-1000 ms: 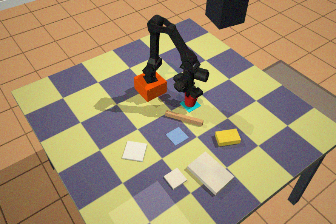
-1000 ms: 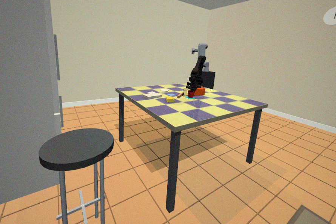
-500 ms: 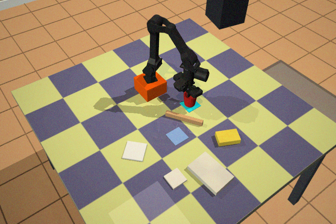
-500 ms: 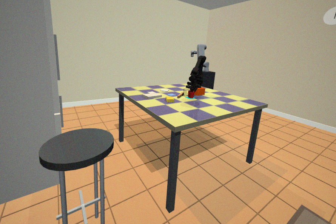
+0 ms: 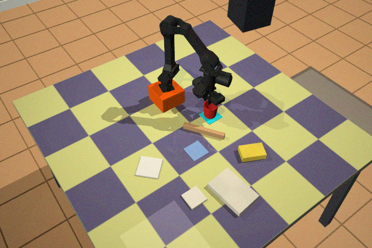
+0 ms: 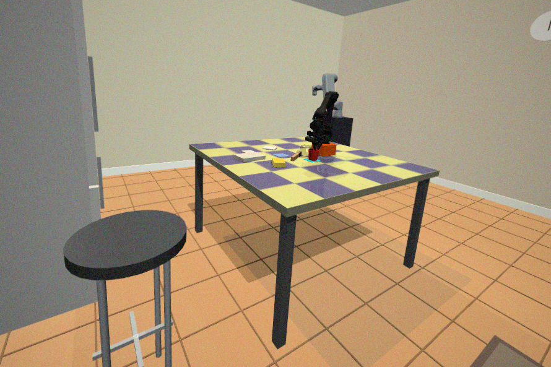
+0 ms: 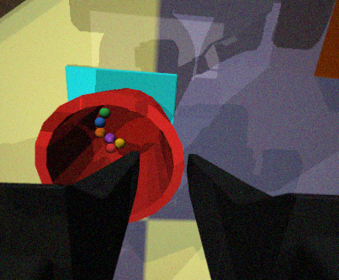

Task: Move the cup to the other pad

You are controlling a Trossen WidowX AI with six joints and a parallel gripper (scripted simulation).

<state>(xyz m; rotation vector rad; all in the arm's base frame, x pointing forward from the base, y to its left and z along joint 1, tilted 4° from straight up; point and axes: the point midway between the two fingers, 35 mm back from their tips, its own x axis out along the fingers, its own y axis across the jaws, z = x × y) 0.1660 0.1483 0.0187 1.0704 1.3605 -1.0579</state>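
My gripper tip is 30 mm short of the red cup, 30 mm above it and 10 mm to the right of it. Also, from my gripper tip: light blue pad (200 mm ahead, 150 mm to the right, 80 mm below); then cyan pad (80 mm below, 30 mm ahead, 10 mm to the left); then wooden bar (120 mm ahead, 70 mm to the right, 60 mm below).
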